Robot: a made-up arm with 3 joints. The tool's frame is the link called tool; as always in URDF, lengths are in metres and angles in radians.
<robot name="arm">
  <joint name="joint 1" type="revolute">
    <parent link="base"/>
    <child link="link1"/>
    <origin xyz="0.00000 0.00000 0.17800"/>
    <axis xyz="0 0 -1"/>
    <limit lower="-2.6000" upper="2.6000"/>
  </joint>
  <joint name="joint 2" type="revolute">
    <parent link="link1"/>
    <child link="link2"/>
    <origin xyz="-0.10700 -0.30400 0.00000"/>
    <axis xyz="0 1 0"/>
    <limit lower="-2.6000" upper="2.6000"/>
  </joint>
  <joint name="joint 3" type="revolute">
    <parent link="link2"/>
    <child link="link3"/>
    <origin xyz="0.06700 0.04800 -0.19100"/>
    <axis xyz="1 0 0"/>
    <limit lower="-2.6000" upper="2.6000"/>
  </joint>
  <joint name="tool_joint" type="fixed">
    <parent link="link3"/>
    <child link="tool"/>
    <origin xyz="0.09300 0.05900 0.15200"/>
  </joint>
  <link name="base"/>
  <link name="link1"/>
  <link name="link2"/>
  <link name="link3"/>
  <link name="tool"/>
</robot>
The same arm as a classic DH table. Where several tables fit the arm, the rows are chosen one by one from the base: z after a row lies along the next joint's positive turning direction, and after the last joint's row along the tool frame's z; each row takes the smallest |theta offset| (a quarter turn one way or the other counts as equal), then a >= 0, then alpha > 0; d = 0 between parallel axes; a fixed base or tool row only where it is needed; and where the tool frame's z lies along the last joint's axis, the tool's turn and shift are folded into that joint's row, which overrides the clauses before.
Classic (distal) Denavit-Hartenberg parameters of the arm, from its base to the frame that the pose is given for. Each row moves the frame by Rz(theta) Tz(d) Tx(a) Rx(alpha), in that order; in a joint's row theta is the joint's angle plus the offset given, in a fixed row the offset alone. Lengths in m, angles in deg.
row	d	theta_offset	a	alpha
base (fixed)	0	0	0	180
joint 1	-0.178	0	-0.107	90
joint 2	-0.256	90	0.191	90
joint 3	0.16	90	0.059	-90
tool (fixed)	0.152	-90	0	0
Joint limits (deg, base to tool): -148.97..148.97 -148.97..148.97 -148.97..148.97

